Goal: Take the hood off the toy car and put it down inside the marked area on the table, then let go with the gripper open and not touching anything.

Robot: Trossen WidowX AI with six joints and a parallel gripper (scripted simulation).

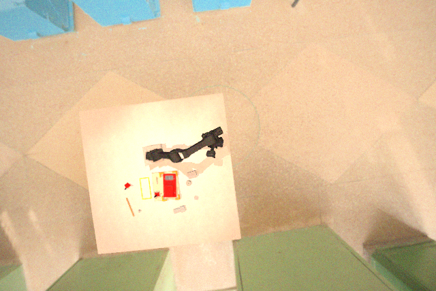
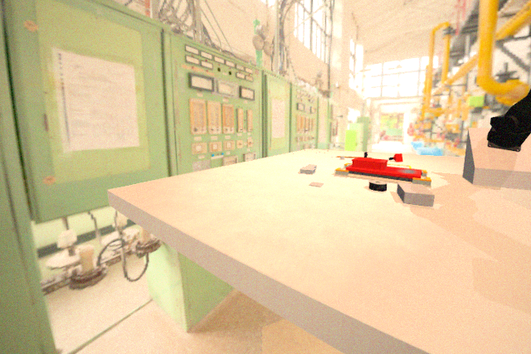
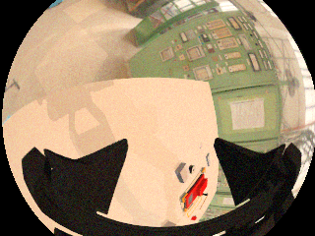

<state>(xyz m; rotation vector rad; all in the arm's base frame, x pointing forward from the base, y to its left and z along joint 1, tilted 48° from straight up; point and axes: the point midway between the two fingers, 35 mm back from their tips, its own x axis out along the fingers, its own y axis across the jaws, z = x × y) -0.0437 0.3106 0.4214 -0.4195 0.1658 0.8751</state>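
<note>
My gripper tip is now 28 cm short of the black wheel, 24 cm to the left of it and 14 cm above it. From my gripper tip the other things lie so: red hood 35 cm ahead, 40 cm to the right, 11 cm below.
</note>
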